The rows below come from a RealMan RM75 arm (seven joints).
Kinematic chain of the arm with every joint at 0, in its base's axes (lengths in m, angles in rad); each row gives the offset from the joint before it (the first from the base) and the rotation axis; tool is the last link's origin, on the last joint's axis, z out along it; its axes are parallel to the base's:
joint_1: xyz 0 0 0.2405 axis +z
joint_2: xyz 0 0 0 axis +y
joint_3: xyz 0 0 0.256 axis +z
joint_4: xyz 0 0 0 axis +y
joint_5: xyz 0 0 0.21 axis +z
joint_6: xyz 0 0 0 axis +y
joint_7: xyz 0 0 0.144 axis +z
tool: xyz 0 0 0
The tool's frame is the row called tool.
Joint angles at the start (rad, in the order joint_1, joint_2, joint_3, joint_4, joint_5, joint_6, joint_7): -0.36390 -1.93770 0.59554 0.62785 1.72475 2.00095 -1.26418
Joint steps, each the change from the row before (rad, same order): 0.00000 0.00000 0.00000 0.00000 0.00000 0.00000 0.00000; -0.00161 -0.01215 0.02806 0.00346 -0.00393 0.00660 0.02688; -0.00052 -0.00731 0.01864 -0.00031 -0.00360 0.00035 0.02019; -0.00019 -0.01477 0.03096 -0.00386 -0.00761 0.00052 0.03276
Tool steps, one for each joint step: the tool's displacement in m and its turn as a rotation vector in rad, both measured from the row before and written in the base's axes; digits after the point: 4 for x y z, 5 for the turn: 0.0000 0.0000 0.0000 0.00000 0.00000 0.00000; 0.0044 -0.0015 -0.0072 -0.00903 0.00321 -0.03686; 0.0023 -0.0008 -0.0048 -0.00239 0.00230 -0.02142; 0.0041 -0.0020 -0.0091 -0.00556 -0.00290 -0.03287
